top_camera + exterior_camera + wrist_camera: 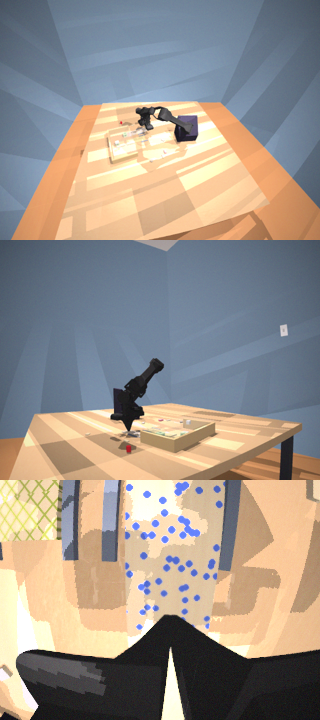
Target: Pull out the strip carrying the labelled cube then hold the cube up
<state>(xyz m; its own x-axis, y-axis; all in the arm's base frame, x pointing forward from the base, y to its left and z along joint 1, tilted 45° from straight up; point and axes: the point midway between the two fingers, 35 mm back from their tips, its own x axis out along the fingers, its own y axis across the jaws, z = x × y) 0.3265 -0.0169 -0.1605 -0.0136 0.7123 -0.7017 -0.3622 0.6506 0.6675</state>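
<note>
Now: the yellow cross-hatched strip 90 mm ahead of my gripper tip and 140 mm to the left of it. Round my gripper tip: white cube (230 mm ahead, 210 mm to the left, 70 mm above); pink block (150 mm behind, 270 mm to the left); red cylinder (260 mm ahead, 90 mm to the right, 10 mm above).
</note>
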